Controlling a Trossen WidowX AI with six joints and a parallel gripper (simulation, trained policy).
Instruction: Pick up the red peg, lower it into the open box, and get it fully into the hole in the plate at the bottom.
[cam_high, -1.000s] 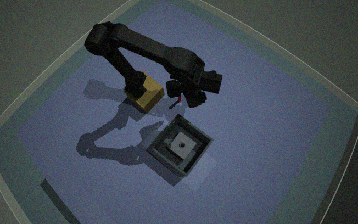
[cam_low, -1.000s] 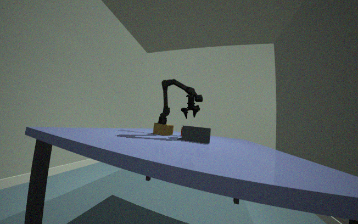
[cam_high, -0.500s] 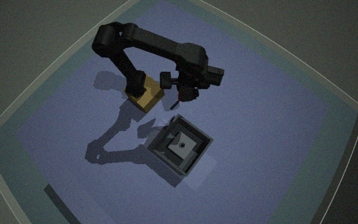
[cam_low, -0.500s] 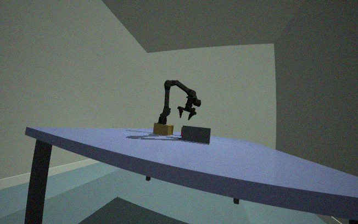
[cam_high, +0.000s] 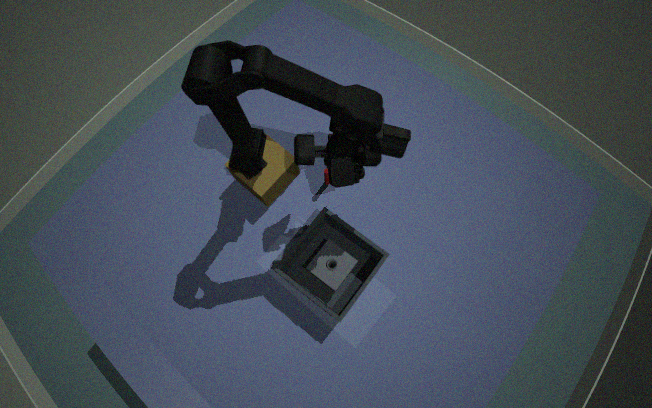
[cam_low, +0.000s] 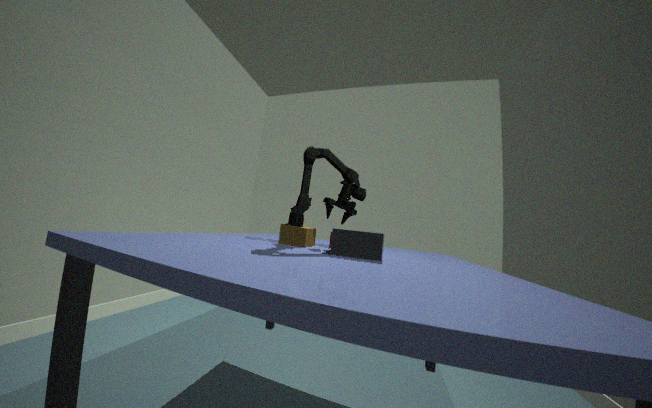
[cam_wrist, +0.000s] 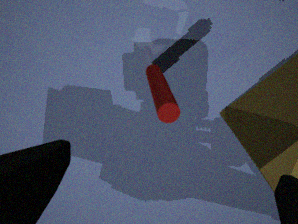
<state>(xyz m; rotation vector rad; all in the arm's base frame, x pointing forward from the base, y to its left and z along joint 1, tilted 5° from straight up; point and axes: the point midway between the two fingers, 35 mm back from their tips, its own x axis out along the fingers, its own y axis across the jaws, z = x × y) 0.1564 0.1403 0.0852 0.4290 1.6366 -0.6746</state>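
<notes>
The red peg lies 10 mm behind my gripper tip and 90 mm below it. Round my gripper tip: plate 170 mm ahead, 160 mm to the right, 90 mm below; then dark box 170 mm ahead, 160 mm to the right, 110 mm below.
</notes>
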